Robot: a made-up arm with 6 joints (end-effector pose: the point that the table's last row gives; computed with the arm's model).
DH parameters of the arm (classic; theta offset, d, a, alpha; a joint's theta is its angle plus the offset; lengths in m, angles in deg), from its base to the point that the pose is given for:
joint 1: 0 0.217 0 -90
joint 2: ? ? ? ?
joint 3: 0 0 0 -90
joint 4: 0 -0.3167 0 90
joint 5: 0 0.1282 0 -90
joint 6: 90 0 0 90
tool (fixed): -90 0 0 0
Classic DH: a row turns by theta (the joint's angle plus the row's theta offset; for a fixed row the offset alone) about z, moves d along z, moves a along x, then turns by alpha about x.
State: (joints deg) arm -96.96 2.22 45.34 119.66 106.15 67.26
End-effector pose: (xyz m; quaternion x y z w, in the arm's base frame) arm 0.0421 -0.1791 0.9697 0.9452 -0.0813 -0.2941 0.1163
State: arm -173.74 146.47 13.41 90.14 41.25 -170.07
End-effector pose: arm -0.1281 -0.0144 -0.4815 -0.7738 0.4450 0.1017 0.4392
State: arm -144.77 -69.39 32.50 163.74 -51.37 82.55
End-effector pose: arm 0.5011 0.2032 0.6798 -0.4847 -0.4229 0.1788 0.7444
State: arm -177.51 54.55 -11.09 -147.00 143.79 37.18
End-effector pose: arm -0.4328 -0.1264 0.1638 -0.1194 -0.3038 0.1516 0.9330
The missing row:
joint 2: -90 0 0.4553 180
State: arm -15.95 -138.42 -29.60 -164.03 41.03 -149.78
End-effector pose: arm -0.3228 0.2204 0.1876 -0.3159 -0.4588 -0.3796 0.7387
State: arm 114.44 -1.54 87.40 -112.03 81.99 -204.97
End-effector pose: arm -0.0903 0.0825 0.9866 0.2160 0.0224 0.3988 0.8910
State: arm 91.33 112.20 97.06 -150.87 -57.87 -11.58
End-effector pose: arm -0.1285 0.7082 -0.0980 -0.5090 -0.7849 -0.3134 0.1631
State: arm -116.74 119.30 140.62 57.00 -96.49 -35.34
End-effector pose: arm -0.3562 -0.5517 0.2095 -0.3170 -0.2227 0.9182 0.0828
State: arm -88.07 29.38 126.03 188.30 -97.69 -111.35
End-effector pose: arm 0.1337 -0.2007 0.9305 0.5608 0.5950 0.3009 0.4907
